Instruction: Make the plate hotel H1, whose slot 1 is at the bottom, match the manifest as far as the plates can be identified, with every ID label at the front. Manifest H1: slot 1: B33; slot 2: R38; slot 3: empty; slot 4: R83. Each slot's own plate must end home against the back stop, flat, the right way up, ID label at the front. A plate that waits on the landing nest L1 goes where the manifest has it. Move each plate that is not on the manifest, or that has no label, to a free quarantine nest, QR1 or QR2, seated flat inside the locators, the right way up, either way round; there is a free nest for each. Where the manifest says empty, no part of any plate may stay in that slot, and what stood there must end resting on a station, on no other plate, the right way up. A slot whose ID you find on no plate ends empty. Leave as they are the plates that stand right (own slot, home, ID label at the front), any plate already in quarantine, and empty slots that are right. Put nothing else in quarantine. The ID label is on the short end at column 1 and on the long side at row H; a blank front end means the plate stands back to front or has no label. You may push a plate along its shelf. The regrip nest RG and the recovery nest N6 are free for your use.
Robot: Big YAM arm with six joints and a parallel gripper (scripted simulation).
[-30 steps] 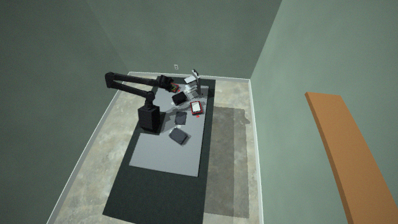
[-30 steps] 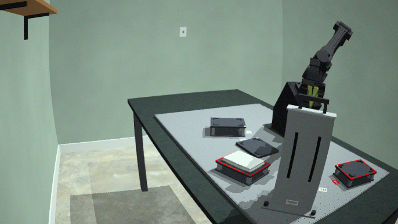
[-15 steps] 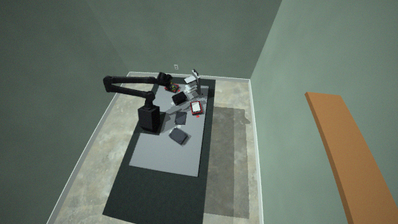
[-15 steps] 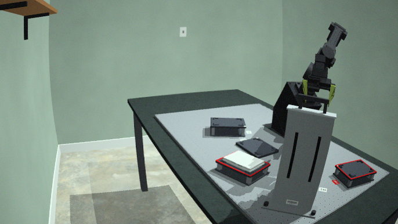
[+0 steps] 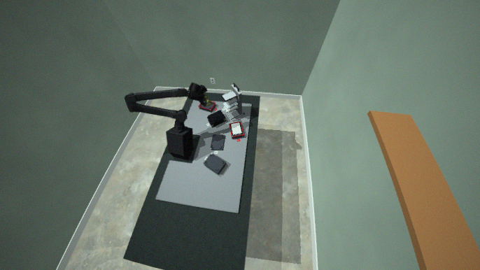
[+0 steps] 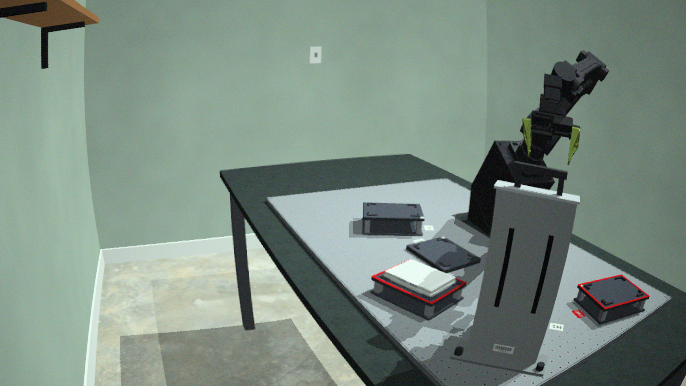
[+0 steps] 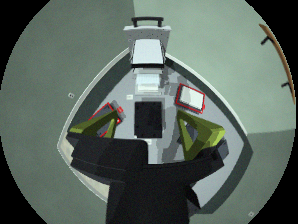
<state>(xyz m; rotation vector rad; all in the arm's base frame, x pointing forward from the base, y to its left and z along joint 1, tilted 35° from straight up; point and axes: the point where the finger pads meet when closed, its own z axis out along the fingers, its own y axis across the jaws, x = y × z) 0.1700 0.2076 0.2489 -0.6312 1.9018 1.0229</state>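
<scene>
Right now the plate is 130 mm ahead of my hand, 150 mm to the left of it and 160 mm below it. From my hand the other things lie so: N6 label (150 mm ahead, 340 mm to the right, 310 mm below); then plate hotel H1 (190 mm ahead, 200 mm to the left, 160 mm below).
</scene>
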